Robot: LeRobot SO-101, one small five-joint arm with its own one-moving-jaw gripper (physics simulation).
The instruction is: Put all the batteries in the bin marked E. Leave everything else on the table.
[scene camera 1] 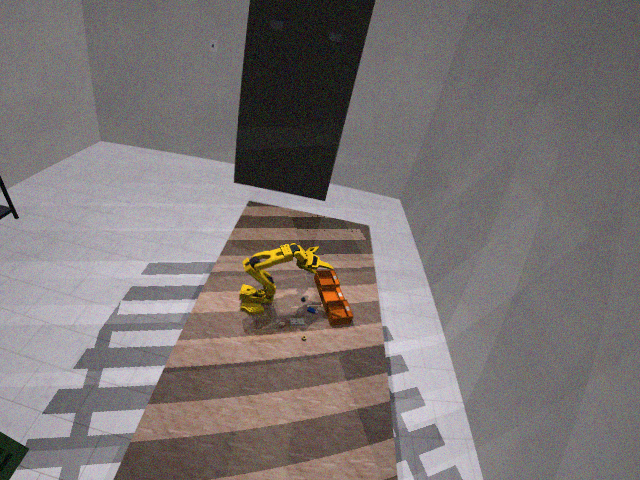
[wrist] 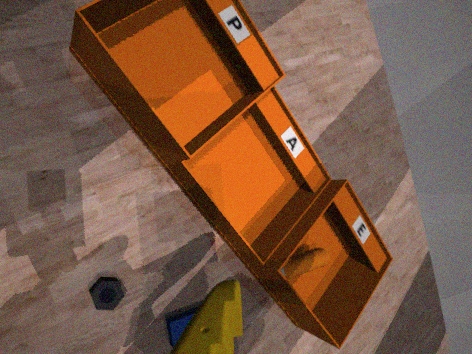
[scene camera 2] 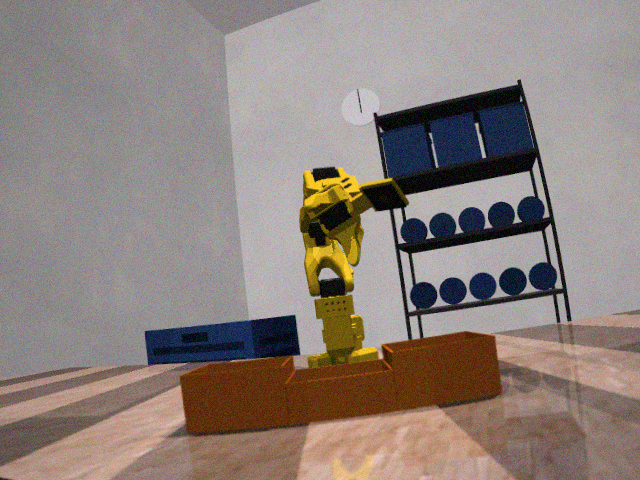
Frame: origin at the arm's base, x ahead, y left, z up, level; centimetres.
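Seen in the pictures: end effector, tool point: (scene camera 1: 315,272) (wrist: 240,299) (scene camera 2: 353,260); arm's base, origin of the base link: (scene camera 1: 258,304).
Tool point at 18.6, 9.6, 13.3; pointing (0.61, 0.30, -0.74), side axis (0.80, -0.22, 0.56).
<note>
Pixels of each thing's top centre, then the offset from my tool point to it, as dx, dy, dz. "*": a spot on its surface instead.
- Bin E, surface spot: (scene camera 2: 235,403) * +15.7, -6.4, -11.2
- orange battery, middle of its top: (wrist: 306,266) +10.4, -7.9, -11.2
- Bin A, middle of its top: (wrist: 282,170) (scene camera 2: 336,354) (scene camera 1: 333,292) +9.0, +0.1, -8.7
- bin P, surface spot: (wrist: 180,95) * +6.3, +6.5, -12.6
- blue thing, middle of its top: (wrist: 201,324) (scene camera 1: 313,310) +2.0, -7.7, -12.6
- dark hex nut, middle of its top: (wrist: 107,295) (scene camera 1: 303,298) -2.2, -2.8, -12.4
- pale block, middle of its top: (scene camera 1: 297,321) -3.3, -14.3, -12.6
- small yellow-black thing, middle of its top: (scene camera 1: 304,337) -0.1, -20.9, -12.4
Bin E (scene camera 1: 338,321) (scene camera 2: 235,403) (wrist: 356,295) is the end bin in a row of three joined orange bins, nearest the camera in scene camera 1. An orange battery (wrist: 310,266) lies in it, partly hidden by the near wall in the wrist view. My gripper (scene camera 1: 324,258) (scene camera 2: 381,232) is wide open and empty, held high above the table by the bins. In the wrist view one notched jaw shows, with its tip drawn to the left of bin E; the moving jaw is out of the picture.
Bin A (wrist: 240,190) and bin P (wrist: 180,95) adjoin E. A blue thing (scene camera 1: 311,310) (wrist: 179,326), partly behind the jaw in the wrist view, a dark hex nut (scene camera 1: 303,299) (wrist: 107,293), a pale block (scene camera 1: 297,321) and a small yellow-black thing (scene camera 1: 303,338) lie on the table.
</note>
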